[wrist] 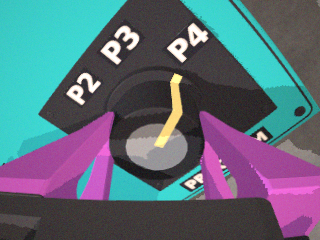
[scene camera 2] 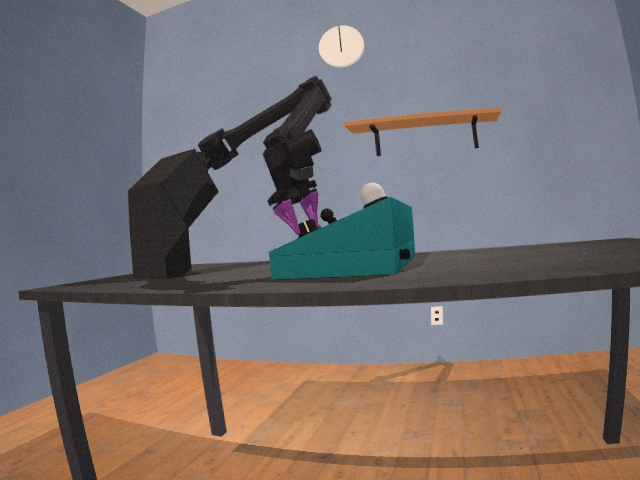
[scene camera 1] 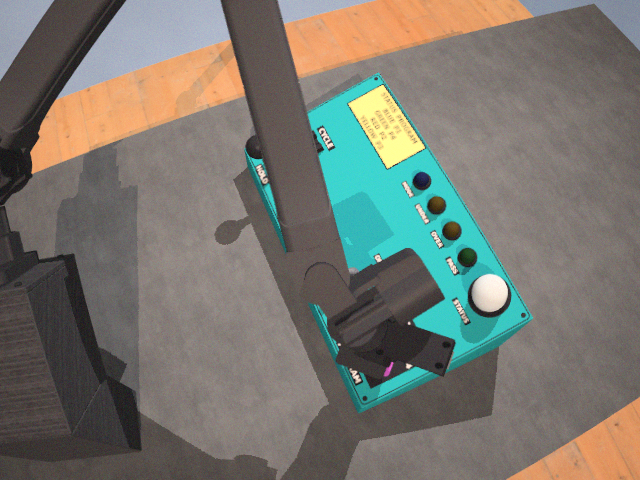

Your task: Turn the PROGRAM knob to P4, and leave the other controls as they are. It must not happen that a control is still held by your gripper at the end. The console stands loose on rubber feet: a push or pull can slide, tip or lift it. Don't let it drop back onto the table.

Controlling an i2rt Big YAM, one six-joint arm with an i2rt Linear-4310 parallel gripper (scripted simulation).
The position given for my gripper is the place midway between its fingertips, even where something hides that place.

In view: my gripper [scene camera 2: 307, 231] and a teal console [scene camera 1: 369, 149].
The teal console is seen too in scene camera 2 [scene camera 2: 368, 242]. My gripper is seen too in the wrist view [wrist: 156, 121].
